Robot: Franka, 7 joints.
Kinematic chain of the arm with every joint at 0, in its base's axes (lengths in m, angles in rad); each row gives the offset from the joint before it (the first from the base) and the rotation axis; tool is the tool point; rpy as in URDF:
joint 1: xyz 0 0 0.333 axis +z
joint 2: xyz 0 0 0 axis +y
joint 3: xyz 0 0 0.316 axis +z
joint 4: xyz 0.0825 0 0 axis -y
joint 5: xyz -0.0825 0 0.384 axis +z
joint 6: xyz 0 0 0 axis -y
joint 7: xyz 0.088 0 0 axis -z
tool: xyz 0 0 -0.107 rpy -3.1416 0 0
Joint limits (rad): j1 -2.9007..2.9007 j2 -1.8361..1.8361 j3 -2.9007..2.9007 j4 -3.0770..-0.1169 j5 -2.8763..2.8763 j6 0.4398..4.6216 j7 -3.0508..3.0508
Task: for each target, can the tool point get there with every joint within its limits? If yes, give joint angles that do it. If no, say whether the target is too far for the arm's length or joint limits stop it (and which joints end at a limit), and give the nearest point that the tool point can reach.
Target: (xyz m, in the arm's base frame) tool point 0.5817 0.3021 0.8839
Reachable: yes | joints 0.7733 1.0697 -2.3202 -0.5900 0.0799 2.7853 2.1882
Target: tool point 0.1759 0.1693 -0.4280
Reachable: no: joint limits stop it (at a limit: joint 2) | nearest point 0.1791 0.1724 -0.3596 | short by 0.069 m
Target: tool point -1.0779 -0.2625 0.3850
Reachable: no: too far | nearest point -0.8326 -0.2028 0.3732 | short by 0.253 m
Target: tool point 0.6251 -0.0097 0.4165
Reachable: yes | joints -0.8210 1.1173 1.5888 -1.6548 1.1312 4.2297 -1.5333
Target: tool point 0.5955 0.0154 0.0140
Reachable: yes | joints -0.8135 1.5155 0.7562 -1.4877 0.9925 1.5807 2.3771
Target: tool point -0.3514 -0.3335 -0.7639
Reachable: no: too far | nearest point -0.2866 -0.2720 -0.3489 | short by 0.425 m
